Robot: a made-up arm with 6 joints. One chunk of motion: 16 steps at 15 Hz.
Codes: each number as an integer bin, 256 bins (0 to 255) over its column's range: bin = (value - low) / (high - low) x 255, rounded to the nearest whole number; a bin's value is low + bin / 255 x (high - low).
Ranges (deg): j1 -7..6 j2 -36..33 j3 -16..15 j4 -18..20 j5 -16..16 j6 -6..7
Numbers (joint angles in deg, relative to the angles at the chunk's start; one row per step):
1: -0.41 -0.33 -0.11 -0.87 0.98 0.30
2: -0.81 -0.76 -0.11 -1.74 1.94 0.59
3: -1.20 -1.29 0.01 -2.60 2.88 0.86
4: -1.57 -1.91 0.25 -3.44 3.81 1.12
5: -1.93 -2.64 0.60 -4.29 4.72 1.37
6: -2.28 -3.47 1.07 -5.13 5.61 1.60
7: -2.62 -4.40 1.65 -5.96 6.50 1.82
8: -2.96 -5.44 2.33 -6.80 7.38 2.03
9: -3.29 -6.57 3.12 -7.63 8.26 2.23
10: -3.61 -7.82 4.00 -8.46 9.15 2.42
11: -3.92 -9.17 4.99 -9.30 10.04 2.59
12: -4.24 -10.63 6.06 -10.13 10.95 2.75
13: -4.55 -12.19 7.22 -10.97 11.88 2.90
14: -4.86 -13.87 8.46 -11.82 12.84 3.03
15: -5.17 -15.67 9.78 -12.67 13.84 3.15
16: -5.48 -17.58 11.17 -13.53 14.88 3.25
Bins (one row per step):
1: 129 132 131 115 135 124
2: 121 130 131 109 143 129
3: 114 128 132 103 150 135
4: 107 126 134 98 158 140
5: 99 123 137 92 165 145
6: 93 120 140 86 172 149
7: 86 117 145 81 179 153
8: 79 113 151 75 186 158
9: 73 109 157 70 193 161
10: 66 104 165 64 200 165
11: 60 99 173 58 208 168
12: 54 94 181 53 215 172
13: 48 88 191 47 222 175
14: 42 82 201 41 230 177
15: 36 75 212 36 238 179
16: 30 68 223 30 246 181

